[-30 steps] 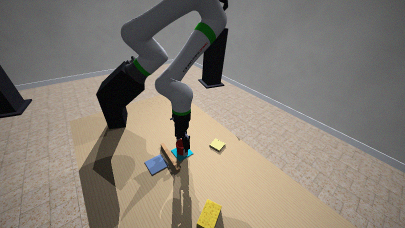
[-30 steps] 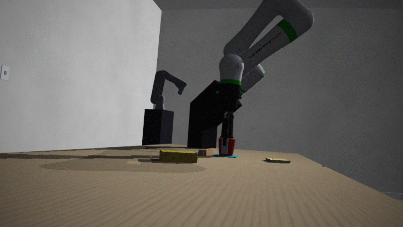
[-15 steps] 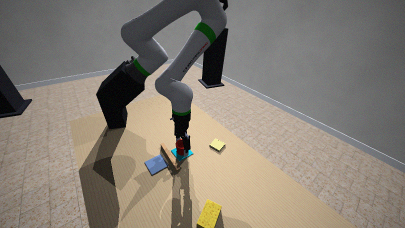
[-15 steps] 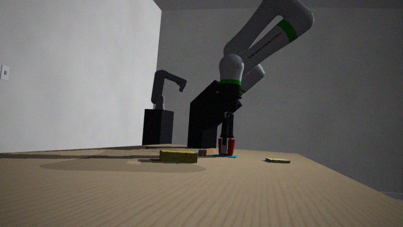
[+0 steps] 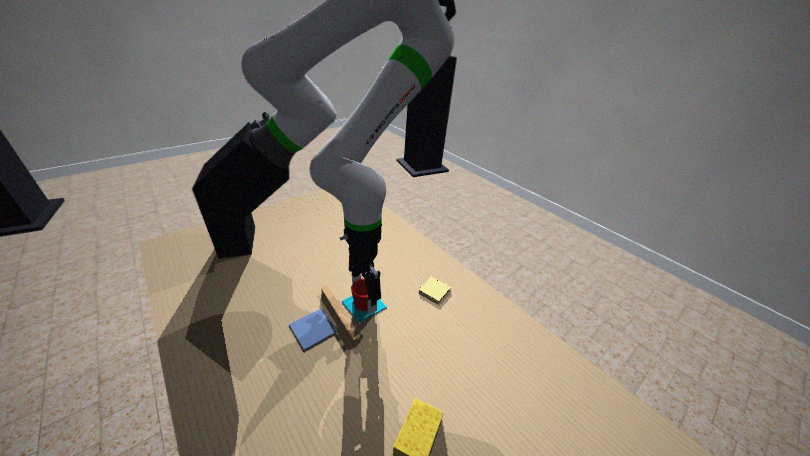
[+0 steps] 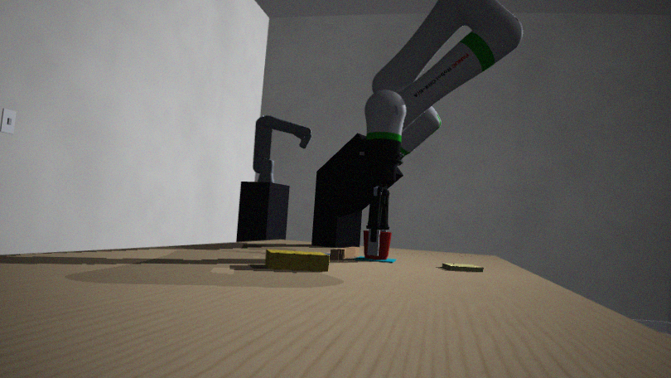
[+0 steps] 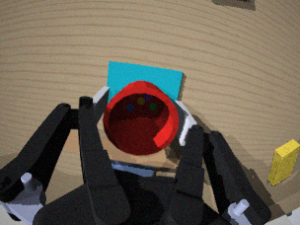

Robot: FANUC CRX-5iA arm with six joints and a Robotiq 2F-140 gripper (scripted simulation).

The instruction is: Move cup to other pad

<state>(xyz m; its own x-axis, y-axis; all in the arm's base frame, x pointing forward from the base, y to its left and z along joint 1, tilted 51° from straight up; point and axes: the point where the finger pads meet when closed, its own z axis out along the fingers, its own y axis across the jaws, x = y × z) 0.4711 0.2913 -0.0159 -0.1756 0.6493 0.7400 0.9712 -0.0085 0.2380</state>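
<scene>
The red cup is 2 cm below my hand. Also, from my hand: cyan pad 5 cm below; then blue pad 3 cm ahead, 16 cm to the right, 5 cm below; then wooden rail 1 cm ahead, 8 cm to the right, 4 cm below.
</scene>
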